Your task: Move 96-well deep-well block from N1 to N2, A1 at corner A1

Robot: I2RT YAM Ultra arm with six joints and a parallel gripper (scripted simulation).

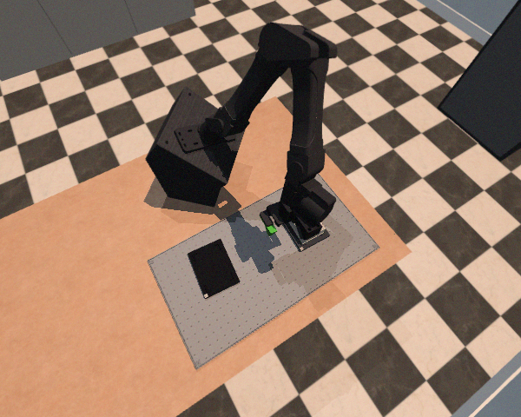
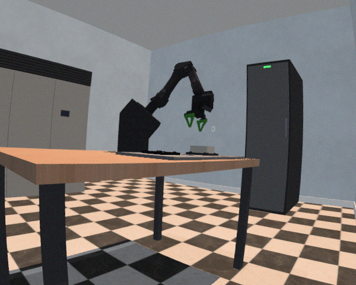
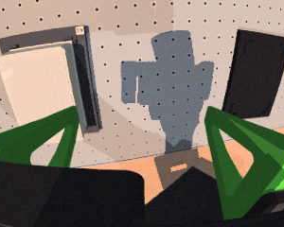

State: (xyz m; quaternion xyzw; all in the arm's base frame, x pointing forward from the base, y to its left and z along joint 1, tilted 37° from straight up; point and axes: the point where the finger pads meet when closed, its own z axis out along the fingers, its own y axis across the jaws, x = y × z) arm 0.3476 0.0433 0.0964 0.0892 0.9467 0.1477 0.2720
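Right now the deep-well block is 20 mm behind my hand, 110 mm to the left of it and 120 mm below it. From my hand the other things lie so: plate nest N1 (20 mm behind, 110 mm to the left, 150 mm below); then plate nest N2 (30 mm behind, 230 mm to the right, 150 mm below).
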